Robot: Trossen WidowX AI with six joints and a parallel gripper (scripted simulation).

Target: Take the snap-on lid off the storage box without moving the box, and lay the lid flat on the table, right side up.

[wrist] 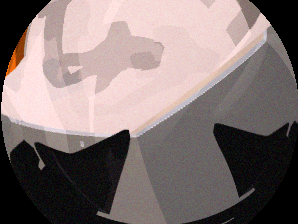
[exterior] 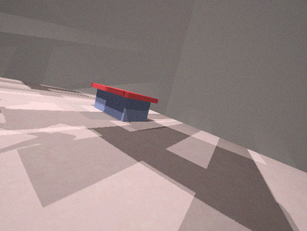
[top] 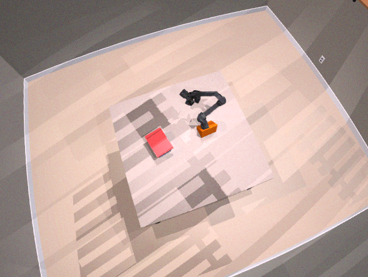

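Now: gripper tip 430 mm short of the flat red lid, 340 mm to the right of it and 90 mm above it. From my gripper tip the other things lie so: blue storage box: 430 mm ahead, 340 mm to the left, 140 mm below.
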